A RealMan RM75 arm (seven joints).
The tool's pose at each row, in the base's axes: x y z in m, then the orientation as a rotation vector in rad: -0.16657 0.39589 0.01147 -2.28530 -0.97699 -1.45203; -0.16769 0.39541 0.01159 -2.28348 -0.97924 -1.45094; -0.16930 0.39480 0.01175 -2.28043 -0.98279 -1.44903; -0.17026 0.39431 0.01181 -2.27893 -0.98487 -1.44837; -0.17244 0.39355 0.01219 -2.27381 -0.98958 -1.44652; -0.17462 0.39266 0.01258 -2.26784 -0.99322 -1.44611; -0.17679 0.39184 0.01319 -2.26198 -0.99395 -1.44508; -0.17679 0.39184 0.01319 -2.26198 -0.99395 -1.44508; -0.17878 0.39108 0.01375 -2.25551 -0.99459 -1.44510; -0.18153 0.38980 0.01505 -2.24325 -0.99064 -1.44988; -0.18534 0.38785 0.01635 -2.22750 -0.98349 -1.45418; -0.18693 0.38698 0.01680 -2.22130 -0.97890 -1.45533
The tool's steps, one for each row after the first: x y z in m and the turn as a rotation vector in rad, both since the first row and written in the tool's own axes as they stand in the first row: -0.00039 -0.00037 -0.00110 0.00208 0.00021 -0.00098; -0.00094 -0.00096 -0.00263 0.00559 0.00058 -0.00245; -0.00134 -0.00123 -0.00360 0.00718 0.00080 -0.00349; -0.00191 -0.00206 -0.00571 0.01214 0.00217 -0.00553; -0.00252 -0.00279 -0.00790 0.01669 0.00482 -0.00719; -0.00290 -0.00354 -0.01014 0.02127 0.00773 -0.00663; -0.00290 -0.00354 -0.01014 0.02127 0.00773 -0.00663; -0.00326 -0.00422 -0.01221 0.02560 0.01143 -0.00627; -0.00338 -0.00492 -0.01543 0.03047 0.02133 -0.00350; -0.00406 -0.00583 -0.01976 0.03758 0.03378 0.00208; -0.00445 -0.00618 -0.02155 0.04051 0.03884 0.00570
